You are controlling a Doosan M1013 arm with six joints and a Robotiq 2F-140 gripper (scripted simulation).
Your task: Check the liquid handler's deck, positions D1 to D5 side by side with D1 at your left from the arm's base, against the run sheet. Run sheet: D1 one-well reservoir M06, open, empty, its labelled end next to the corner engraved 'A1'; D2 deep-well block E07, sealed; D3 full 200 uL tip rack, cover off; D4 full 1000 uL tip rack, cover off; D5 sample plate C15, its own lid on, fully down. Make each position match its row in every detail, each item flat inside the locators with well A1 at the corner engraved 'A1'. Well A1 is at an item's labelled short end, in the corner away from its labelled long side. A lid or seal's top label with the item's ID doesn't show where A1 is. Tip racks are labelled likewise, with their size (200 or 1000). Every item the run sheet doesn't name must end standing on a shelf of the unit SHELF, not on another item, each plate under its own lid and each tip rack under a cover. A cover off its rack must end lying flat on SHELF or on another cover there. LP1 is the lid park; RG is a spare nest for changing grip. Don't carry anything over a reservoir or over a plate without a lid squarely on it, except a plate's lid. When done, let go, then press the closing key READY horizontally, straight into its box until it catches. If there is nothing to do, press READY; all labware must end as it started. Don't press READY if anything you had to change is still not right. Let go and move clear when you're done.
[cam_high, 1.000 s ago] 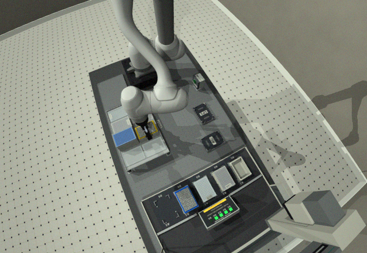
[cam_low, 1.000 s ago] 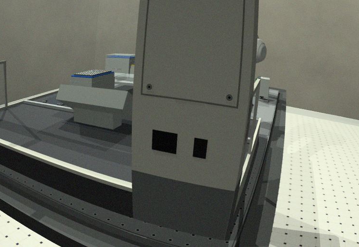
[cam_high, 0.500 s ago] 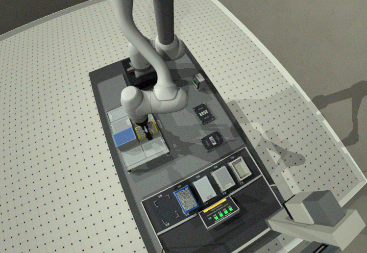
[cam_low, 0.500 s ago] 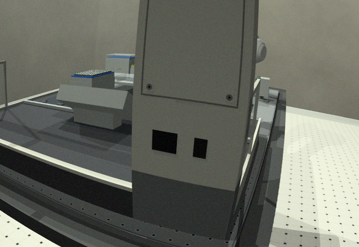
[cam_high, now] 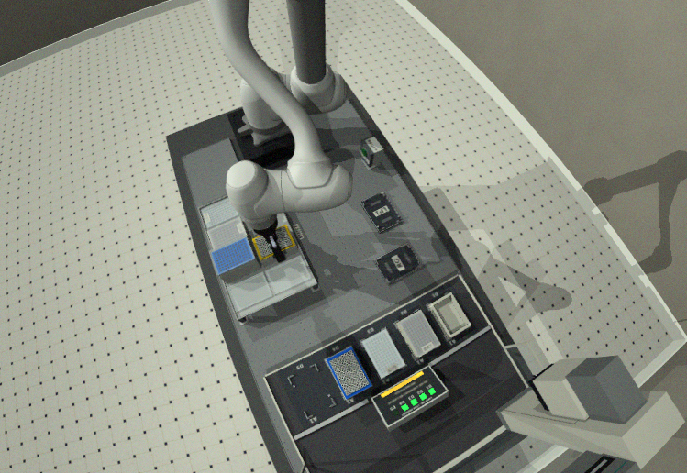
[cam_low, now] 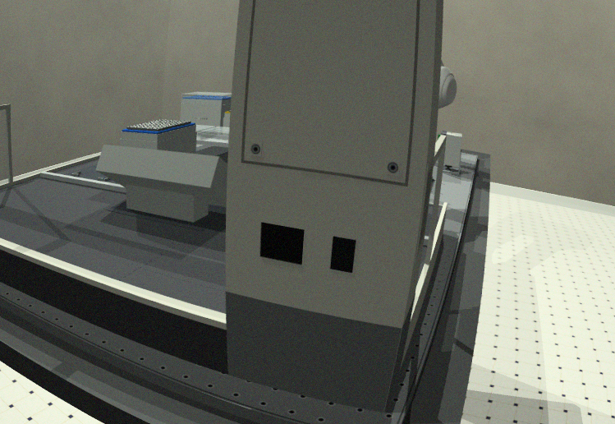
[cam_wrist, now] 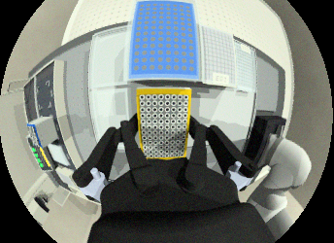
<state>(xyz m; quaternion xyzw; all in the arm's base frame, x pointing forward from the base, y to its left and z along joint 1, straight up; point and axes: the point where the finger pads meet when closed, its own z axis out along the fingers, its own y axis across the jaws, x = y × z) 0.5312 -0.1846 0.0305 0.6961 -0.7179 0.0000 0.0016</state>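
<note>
My gripper is now 1 cm past the yellow-rimmed tip rack, 1 cm to the right of it and 1 cm below it. From my hand the other things lie so: blue-rimmed tip rack 47 cm ahead, 3 cm to the left, 2 cm above; then shelf unit 6 cm behind, 7 cm to the right, 4 cm below; then spare nest 23 cm ahead, 36 cm to the left, 9 cm below.
</note>
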